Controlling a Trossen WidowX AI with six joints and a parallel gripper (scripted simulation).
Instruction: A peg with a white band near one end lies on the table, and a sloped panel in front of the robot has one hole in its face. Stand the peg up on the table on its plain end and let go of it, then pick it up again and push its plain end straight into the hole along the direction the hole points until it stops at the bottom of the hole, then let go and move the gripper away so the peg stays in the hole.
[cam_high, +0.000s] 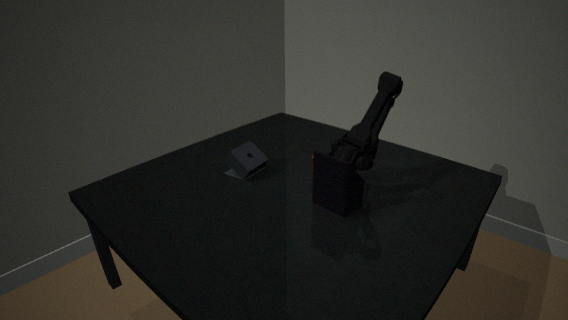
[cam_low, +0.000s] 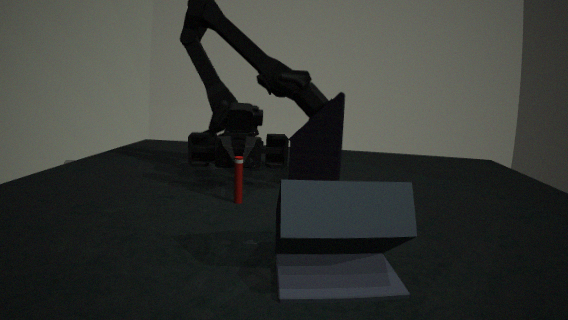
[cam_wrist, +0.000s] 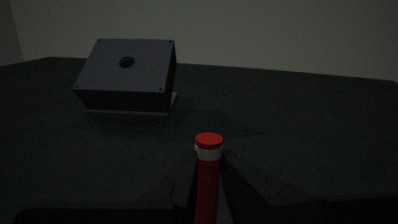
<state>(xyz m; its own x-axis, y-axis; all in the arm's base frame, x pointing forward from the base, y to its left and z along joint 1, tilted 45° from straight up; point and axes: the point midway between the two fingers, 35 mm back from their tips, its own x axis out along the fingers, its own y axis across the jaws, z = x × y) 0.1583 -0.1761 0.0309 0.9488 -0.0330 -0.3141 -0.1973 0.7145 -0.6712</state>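
Right now the red peg is 1 cm below my gripper tip. Round my gripper tip: grey sloped panel 22 cm ahead, 15 cm to the left, 1 cm below.
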